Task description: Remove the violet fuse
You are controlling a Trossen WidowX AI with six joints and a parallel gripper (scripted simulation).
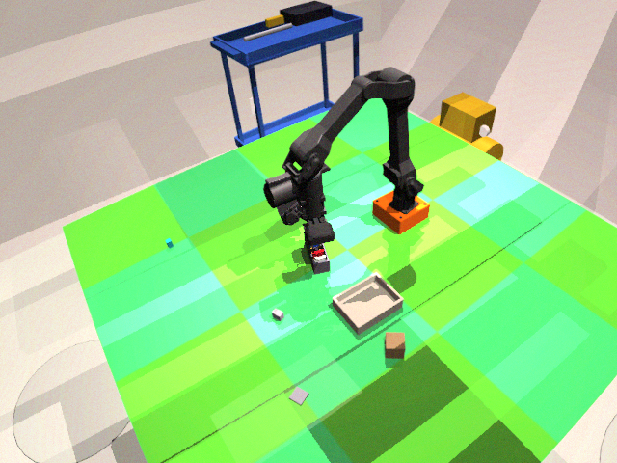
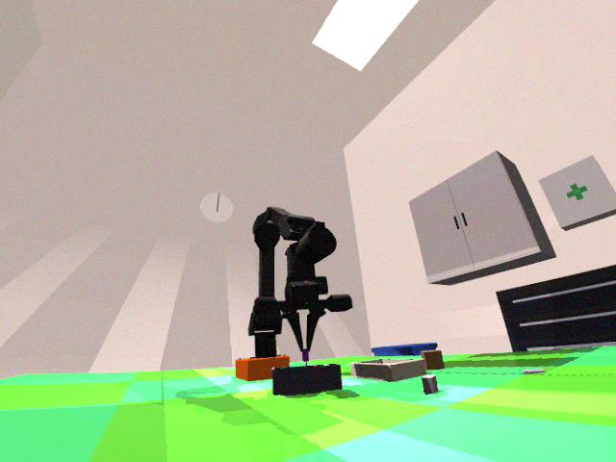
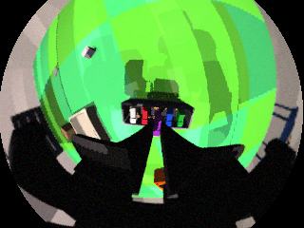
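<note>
My gripper tip is 200 mm to the right of the tray, 60 mm above it and 30 mm short of it. From my gripper tip the other things lie so: white tile (300 mm ahead, 250 mm to the left, 60 mm below); then brown cube (320 mm to the left, 90 mm ahead, 50 mm below); then grey cube (200 mm ahead, 70 mm to the left, 60 mm below).
</note>
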